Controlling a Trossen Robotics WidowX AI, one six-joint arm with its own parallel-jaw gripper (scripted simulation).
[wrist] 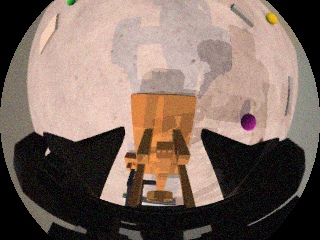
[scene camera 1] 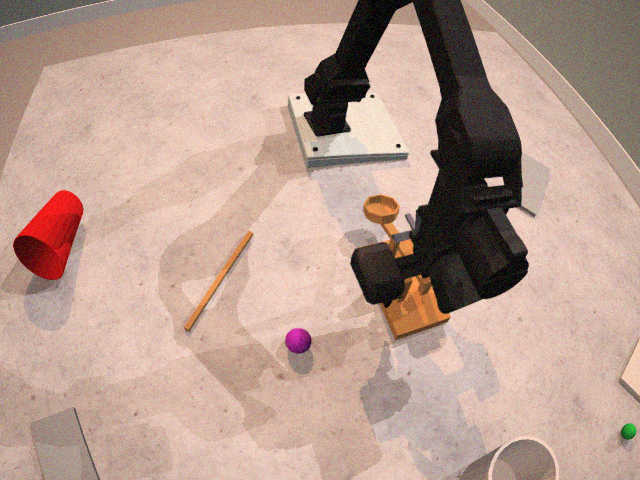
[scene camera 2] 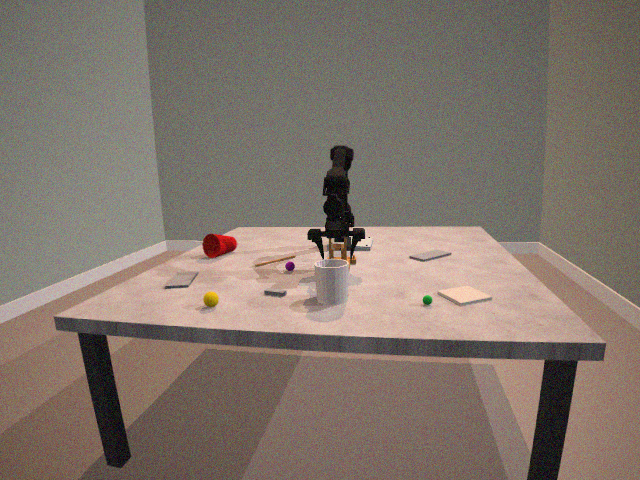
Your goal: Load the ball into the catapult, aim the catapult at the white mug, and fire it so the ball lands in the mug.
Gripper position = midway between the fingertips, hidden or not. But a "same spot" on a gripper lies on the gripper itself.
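My gripper: visible in the wrist view, in scene camera 1 [417, 294], in scene camera 2. My gripper [wrist: 238, 166], same spot as [scene camera 2: 321, 242].
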